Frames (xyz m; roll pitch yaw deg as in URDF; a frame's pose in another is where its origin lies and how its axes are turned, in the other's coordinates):
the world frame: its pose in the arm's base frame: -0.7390 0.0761 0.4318 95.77 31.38 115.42
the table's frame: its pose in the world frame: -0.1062 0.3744 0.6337 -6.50 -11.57 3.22
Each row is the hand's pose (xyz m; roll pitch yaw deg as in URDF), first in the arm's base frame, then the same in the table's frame.
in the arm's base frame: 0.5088 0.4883 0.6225 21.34 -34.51 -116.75
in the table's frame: -0.0072 -0.2332 0.6487 78.92 29.15 163.28
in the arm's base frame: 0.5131 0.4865 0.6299 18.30 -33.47 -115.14
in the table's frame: -0.0131 -0.2285 0.6531 77.66 28.55 165.09
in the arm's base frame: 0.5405 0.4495 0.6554 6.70 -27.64 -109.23
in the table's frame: -0.0621 -0.2286 0.6724 73.00 26.68 173.56
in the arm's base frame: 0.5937 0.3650 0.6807 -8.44 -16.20 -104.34
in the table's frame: -0.1564 -0.2555 0.7040 65.84 26.26 -172.70
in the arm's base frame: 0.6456 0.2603 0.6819 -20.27 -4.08 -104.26
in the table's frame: -0.2562 -0.3120 0.7262 60.23 28.84 -159.33
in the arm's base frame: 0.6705 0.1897 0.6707 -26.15 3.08 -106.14
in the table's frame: -0.3160 -0.3583 0.7303 58.34 31.64 -151.40
